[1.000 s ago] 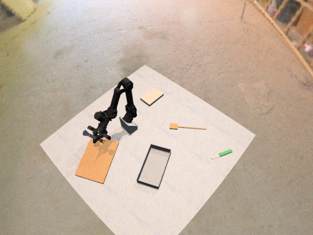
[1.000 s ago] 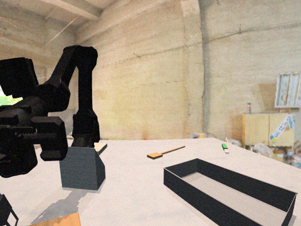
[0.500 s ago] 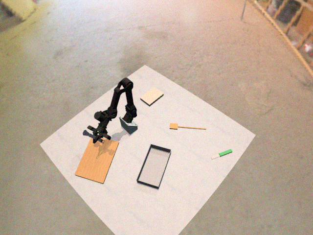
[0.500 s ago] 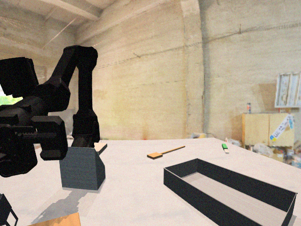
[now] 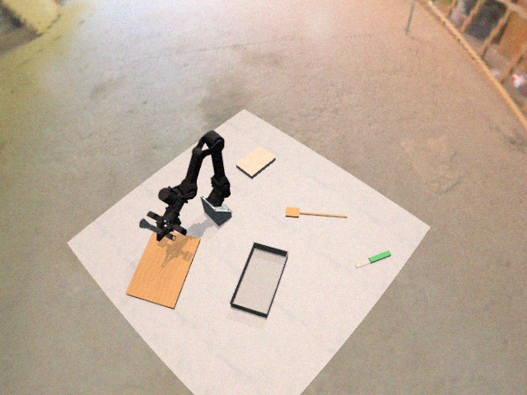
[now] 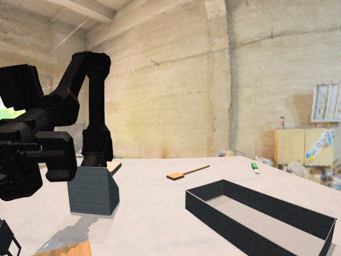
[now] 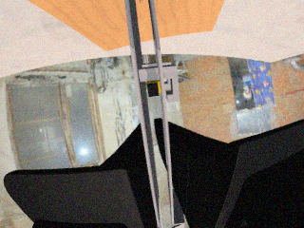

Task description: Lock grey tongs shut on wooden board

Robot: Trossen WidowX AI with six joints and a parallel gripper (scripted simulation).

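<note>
Now: the wooden board 160 mm below my gripper tip, 40 mm to the right of it and 20 mm ahead of it. From my gripper tip the other things lie so: roasting tin (390 mm ahead, 210 mm to the left, 140 mm below); then green-handled tool (700 mm ahead, 620 mm to the left, 160 mm below); then pale flat block (690 mm to the left, 160 mm below, 90 mm behind).
</note>
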